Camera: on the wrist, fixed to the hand. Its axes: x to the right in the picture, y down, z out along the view.
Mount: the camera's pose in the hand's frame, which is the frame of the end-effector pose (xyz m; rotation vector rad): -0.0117 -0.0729 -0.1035 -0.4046 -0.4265 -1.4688
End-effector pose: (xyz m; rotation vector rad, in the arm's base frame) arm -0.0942 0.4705 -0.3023 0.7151 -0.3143 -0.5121
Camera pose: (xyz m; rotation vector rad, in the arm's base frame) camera -0.0828 0.4862 -0.4280 0.3211 -0.0127 -2.0731
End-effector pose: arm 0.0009 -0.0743 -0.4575 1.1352 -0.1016 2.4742
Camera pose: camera -0.0367 0.0124 -0.5426 0.9512 0.0905 0.8649
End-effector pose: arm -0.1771 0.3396 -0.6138 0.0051 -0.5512 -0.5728
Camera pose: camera -0.1713 0.2691 -0.7194 -0.1061 -0.7873 -2.1475
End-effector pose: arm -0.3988 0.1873 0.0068 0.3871 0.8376 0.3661
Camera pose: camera -0.4743 0.1378 -0.0827 -0.5506 0.4318 -0.8853
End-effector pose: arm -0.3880 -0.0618 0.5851 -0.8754 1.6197 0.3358
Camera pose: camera -0.4114 -0.1739 0.6403 -1.8834 0.2370 -0.2133
